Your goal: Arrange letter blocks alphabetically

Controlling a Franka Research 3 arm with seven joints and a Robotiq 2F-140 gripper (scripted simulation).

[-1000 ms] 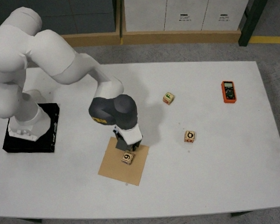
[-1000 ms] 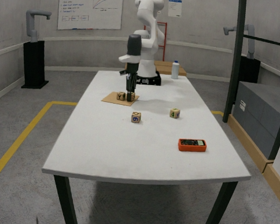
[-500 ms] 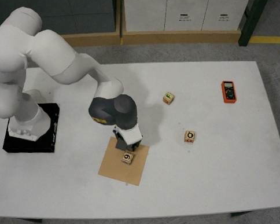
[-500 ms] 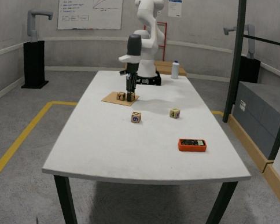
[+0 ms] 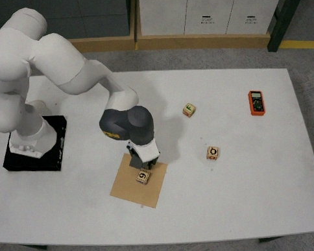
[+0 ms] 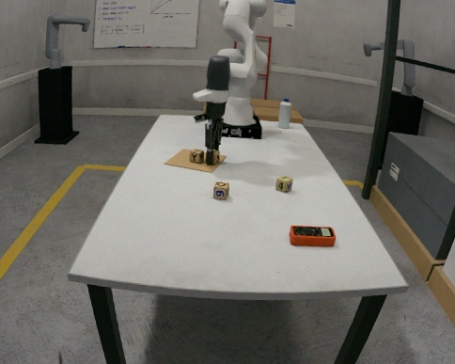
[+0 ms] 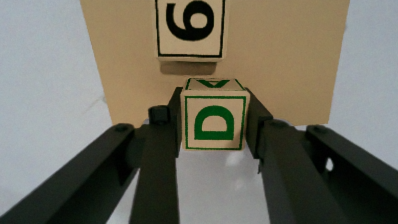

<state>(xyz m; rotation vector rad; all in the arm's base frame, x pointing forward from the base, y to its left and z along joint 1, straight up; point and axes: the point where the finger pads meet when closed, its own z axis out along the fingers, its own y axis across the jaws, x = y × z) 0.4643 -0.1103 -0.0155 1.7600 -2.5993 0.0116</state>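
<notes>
The block is 10 mm below my hand. Round my hand: tan mat (60 mm to the right, 40 mm below, 30 mm behind); orange multimeter (550 mm ahead, 300 mm to the left, 20 mm below); white bottle (650 mm behind, 380 mm to the left, 40 mm above).
</notes>
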